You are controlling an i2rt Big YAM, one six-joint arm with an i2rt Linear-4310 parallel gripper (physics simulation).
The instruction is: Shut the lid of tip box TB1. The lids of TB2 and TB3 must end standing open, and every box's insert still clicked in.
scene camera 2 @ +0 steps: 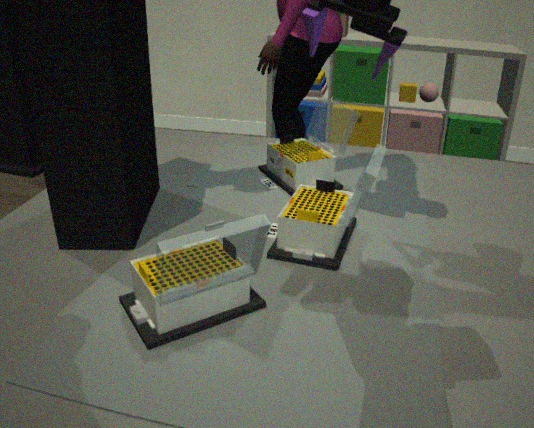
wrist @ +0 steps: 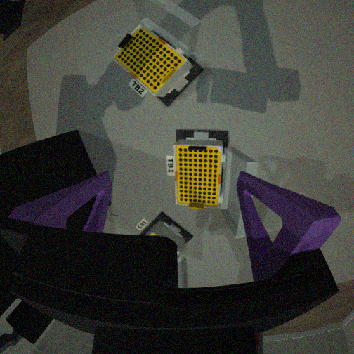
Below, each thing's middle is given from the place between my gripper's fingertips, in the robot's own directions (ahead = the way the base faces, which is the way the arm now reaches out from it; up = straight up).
Labels:
Now: hand 190 mm above the yellow insert [scene camera 2: 323,205], 80 mm to the left of it and 10 mm past it.

